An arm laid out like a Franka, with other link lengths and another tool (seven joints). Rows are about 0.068 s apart.
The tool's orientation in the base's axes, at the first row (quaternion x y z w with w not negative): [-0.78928 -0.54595 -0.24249 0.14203]
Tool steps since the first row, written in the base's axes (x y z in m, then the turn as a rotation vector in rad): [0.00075 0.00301 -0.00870 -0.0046 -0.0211 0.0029]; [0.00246 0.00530 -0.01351 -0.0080 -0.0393 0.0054]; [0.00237 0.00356 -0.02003 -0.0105 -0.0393 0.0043]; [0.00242 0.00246 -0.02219 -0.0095 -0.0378 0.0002]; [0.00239 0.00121 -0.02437 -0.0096 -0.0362 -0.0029]
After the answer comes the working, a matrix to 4 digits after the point.
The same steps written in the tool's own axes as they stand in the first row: [-0.00208 -0.00075 0.00897 -0.0165 0.0035 -0.0138]; [-0.00236 -0.00019 0.01453 -0.0305 0.0071 -0.0256]; [-0.00727 0.00010 0.01915 -0.0319 0.0047 -0.0252]; [-0.00929 0.00046 0.02044 -0.0326 0.0049 -0.0208]; [-0.01146 0.00080 0.02166 -0.0330 0.0041 -0.0174]
The tool's axes in the first row as the columns of a matrix, in the base's axes (rounded; the answer above uses it unrounded):
[0.2863 0.9307 0.2277]
[0.7929 -0.3635 0.4890]
[0.5379 0.0406 -0.8421]

